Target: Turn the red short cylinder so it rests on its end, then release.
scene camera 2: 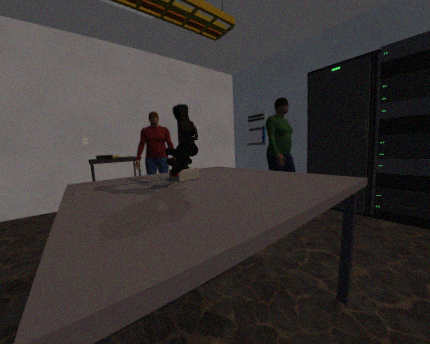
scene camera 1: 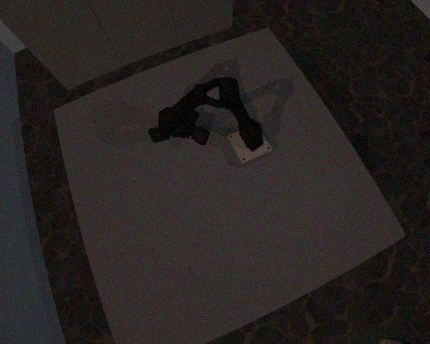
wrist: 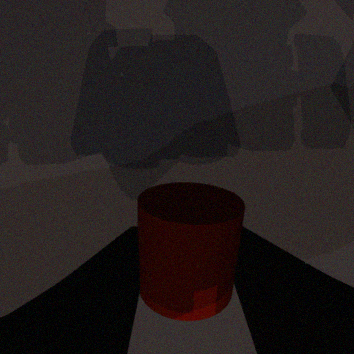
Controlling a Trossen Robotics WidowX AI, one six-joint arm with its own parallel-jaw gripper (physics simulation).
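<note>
The red short cylinder (wrist: 190,265) is between the two black fingers in the wrist view. Its dark round end faces the top of that picture, and its curved side faces the camera. In scene camera 2 a faint bit of red (scene camera 2: 174,173) shows low at the gripper, near the table top. My gripper (wrist: 185,236) (scene camera 2: 175,171) is shut on the cylinder, one finger on each side. In scene camera 1 the dark arm hides the cylinder. I cannot tell whether the cylinder touches the table.
The black arm (scene camera 1: 229,90) (scene camera 2: 185,135) stands on a pale base plate (scene camera 1: 243,153) (scene camera 2: 188,174) on the table (scene camera 1: 225,240) (scene camera 2: 200,220). Shadows fall across the table around the arm. Two people, in red (scene camera 2: 156,142) and green (scene camera 2: 280,135), stand beyond the table.
</note>
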